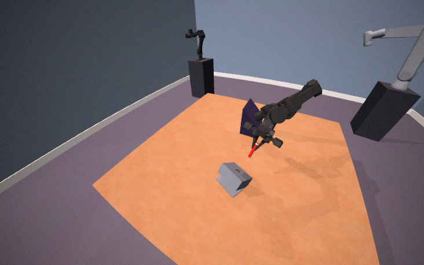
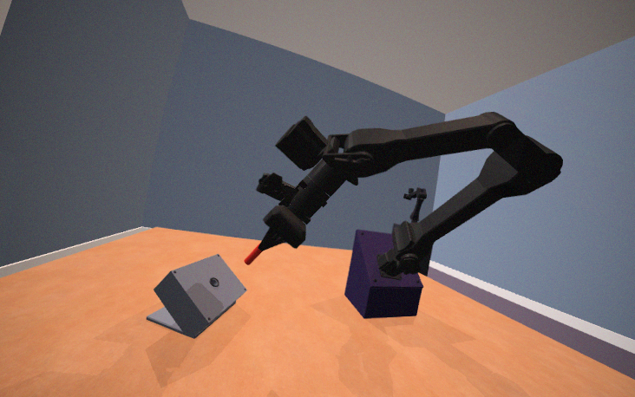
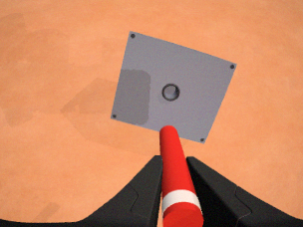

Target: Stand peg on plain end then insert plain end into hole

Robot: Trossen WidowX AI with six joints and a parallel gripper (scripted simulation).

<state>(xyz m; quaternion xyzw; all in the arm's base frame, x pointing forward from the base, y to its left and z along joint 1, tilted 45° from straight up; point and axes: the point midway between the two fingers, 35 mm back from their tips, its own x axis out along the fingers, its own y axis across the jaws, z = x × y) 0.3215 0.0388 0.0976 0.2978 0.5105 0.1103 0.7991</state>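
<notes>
Right now my gripper tip is 100 mm short of the grey sloped panel, 40 mm to the left of it and 110 mm above it. From my gripper tip the other things lie so: red peg (10 mm behind, 10 mm above).
</notes>
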